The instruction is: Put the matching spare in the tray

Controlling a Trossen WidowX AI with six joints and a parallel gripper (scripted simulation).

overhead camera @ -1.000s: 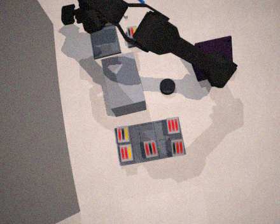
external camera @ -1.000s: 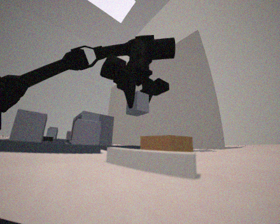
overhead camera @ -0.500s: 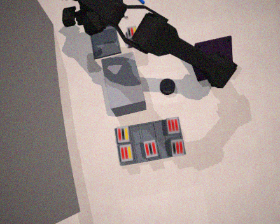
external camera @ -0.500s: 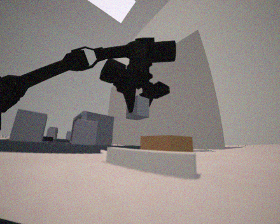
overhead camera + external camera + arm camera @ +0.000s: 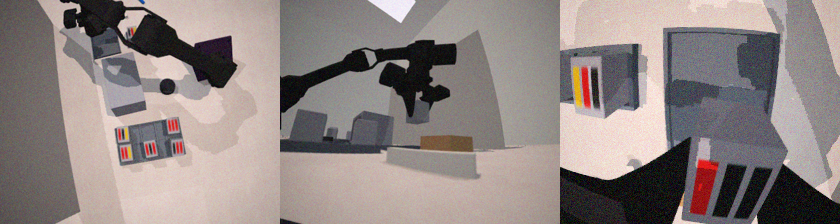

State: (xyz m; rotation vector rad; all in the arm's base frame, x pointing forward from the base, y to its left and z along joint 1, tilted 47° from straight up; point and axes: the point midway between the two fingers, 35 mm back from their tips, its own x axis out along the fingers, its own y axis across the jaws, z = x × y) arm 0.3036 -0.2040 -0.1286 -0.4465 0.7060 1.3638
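Now: the dark grey tray 1 cm to the left of my gripper tip and 7 cm below it. From my gripper tip the other things lie so: grey spare 2 cm above; tall grey box 2 cm behind, 22 cm to the left, 2 cm below; brown block 2 cm behind, 9 cm to the right, 6 cm below.
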